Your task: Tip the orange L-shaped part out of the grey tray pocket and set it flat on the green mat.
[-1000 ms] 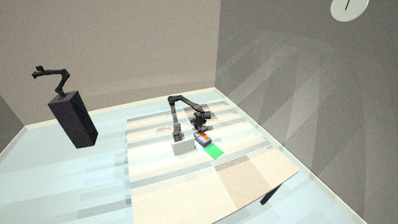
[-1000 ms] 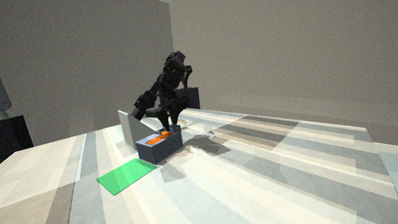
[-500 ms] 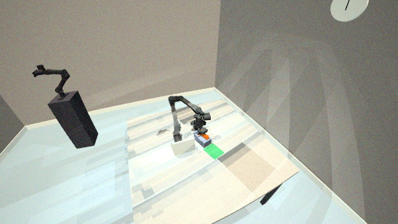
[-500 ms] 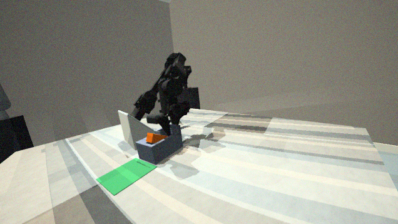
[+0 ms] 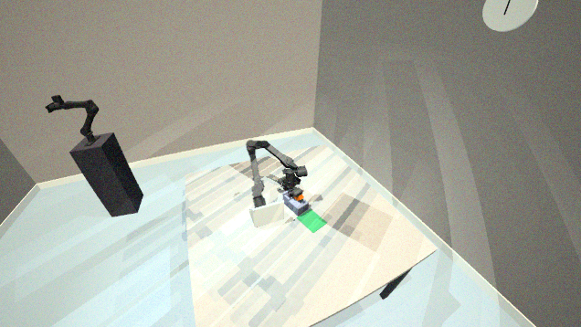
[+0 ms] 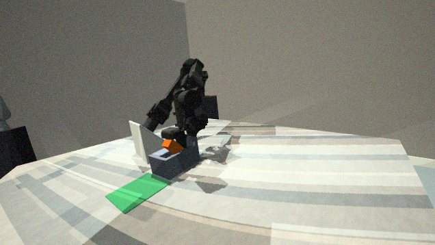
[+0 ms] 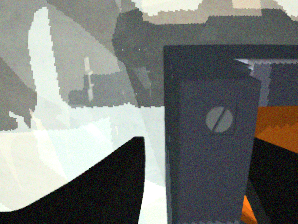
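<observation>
Right now my gripper tip is 5 cm to the left of the orange L-shaped part, 1 cm below it and 1 cm short of it. The rest, counted from my gripper tip: green mat 21 cm to the right, 7 cm ahead, 5 cm below.
</observation>
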